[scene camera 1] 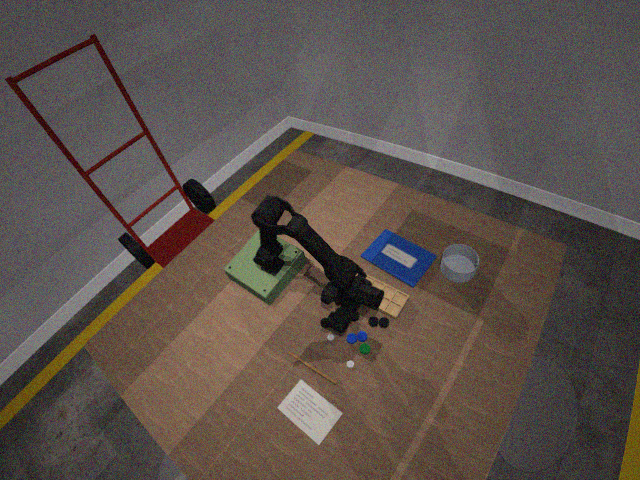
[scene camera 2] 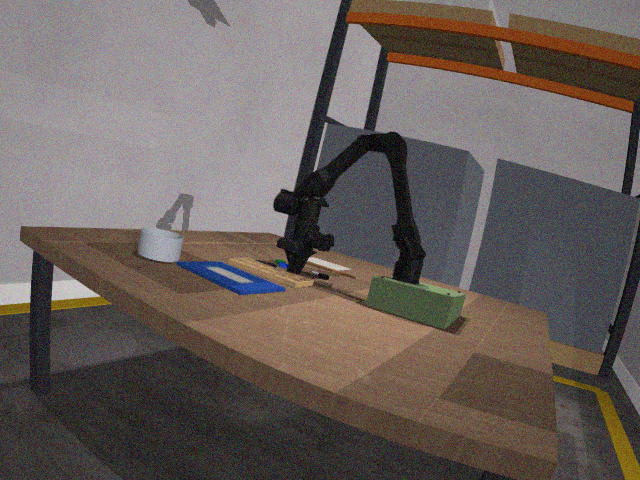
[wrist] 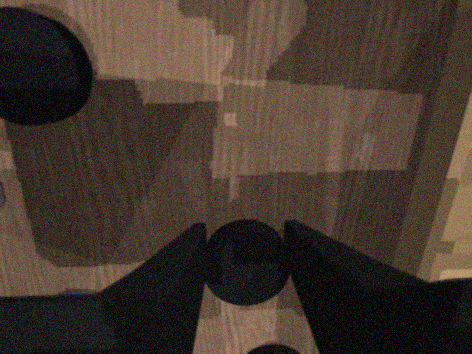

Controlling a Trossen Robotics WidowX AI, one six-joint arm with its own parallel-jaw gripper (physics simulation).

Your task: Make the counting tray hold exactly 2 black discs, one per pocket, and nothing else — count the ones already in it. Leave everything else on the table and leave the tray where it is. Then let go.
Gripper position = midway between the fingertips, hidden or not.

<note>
A wooden counting tray (scene camera 2: 264,270) and a grey bowl (scene camera 2: 161,245) rest on the table. Also in view: my gripper (scene camera 2: 295,274).
The wooden counting tray also shows in scene camera 1 (scene camera 1: 394,300) and in the wrist view (wrist: 427,249). The grey bowl shows as well in scene camera 1 (scene camera 1: 459,263). My gripper also shows in scene camera 1 (scene camera 1: 351,315) and in the wrist view (wrist: 245,232). The wrist view misses the grey bowl: it is out of frame.
</note>
